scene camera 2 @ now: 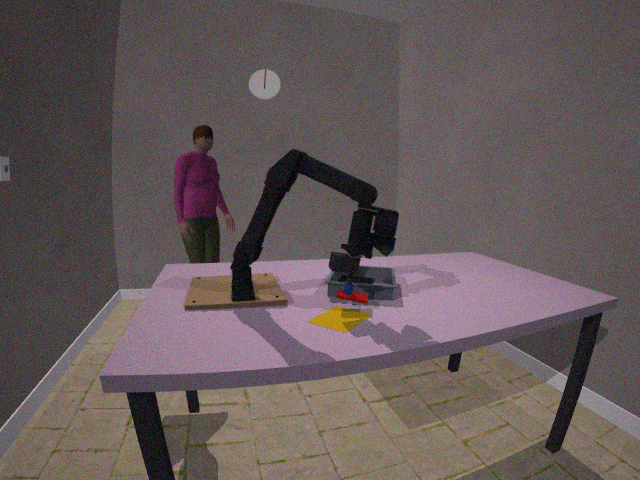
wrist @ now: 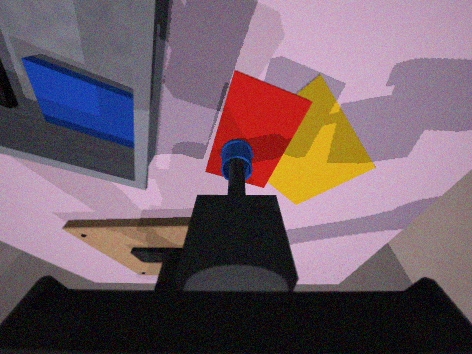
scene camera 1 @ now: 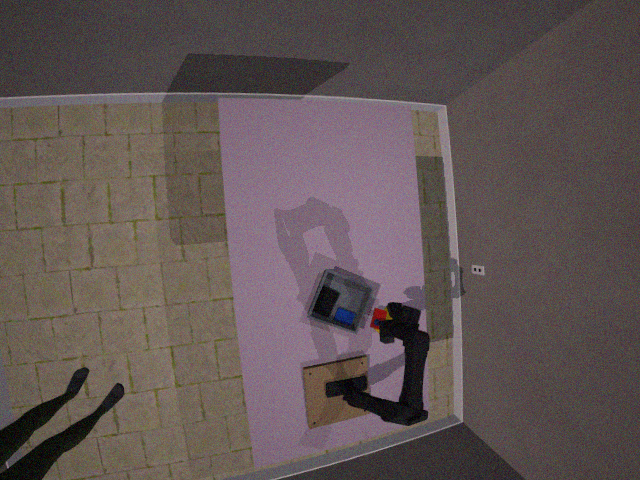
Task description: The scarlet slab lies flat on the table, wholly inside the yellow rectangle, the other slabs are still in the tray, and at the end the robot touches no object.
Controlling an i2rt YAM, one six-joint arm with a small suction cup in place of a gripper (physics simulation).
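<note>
The scarlet slab hangs from my suction cup, held near one end of its top face. In scene camera 2 it is a little above the table and slightly tilted. The yellow rectangle lies on the table; in the wrist view the slab covers its left part. The grey tray stands beside them. In it lie a blue slab and a black slab.
The wooden base board carries the arm's base on the pink table. The tray's wall rises close beside the held slab. A person stands behind the table in scene camera 2.
</note>
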